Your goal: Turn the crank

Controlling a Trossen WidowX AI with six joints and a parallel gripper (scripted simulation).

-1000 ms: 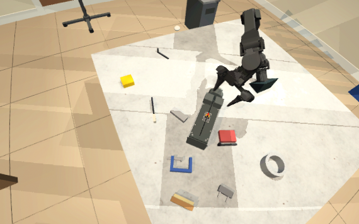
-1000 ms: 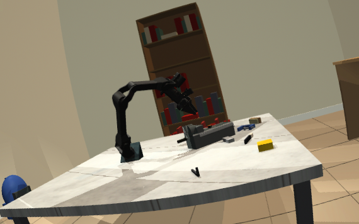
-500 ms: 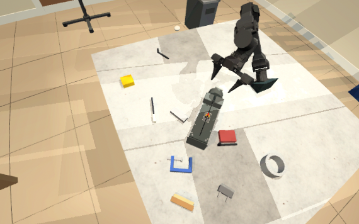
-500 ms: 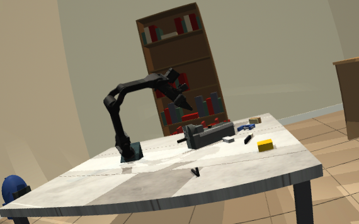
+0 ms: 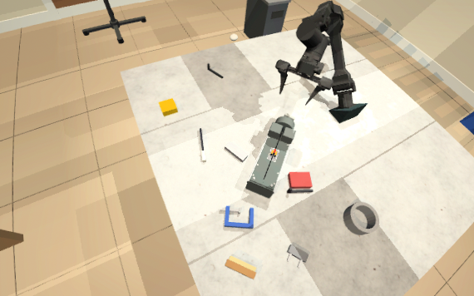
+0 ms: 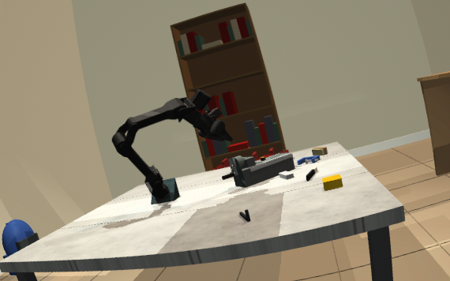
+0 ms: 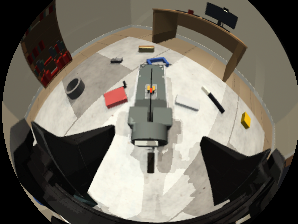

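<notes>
My gripper tip is 30 mm past the crank handle, 20 mm to the left of it and 140 mm above it. Round my gripper tip: grey block: 200 mm ahead, 10 mm to the right, 190 mm below; then red pointer: 110 mm ahead, 90 mm to the left, 120 mm below; then red block: 60 mm ahead, 200 mm to the left, 190 mm below.
</notes>
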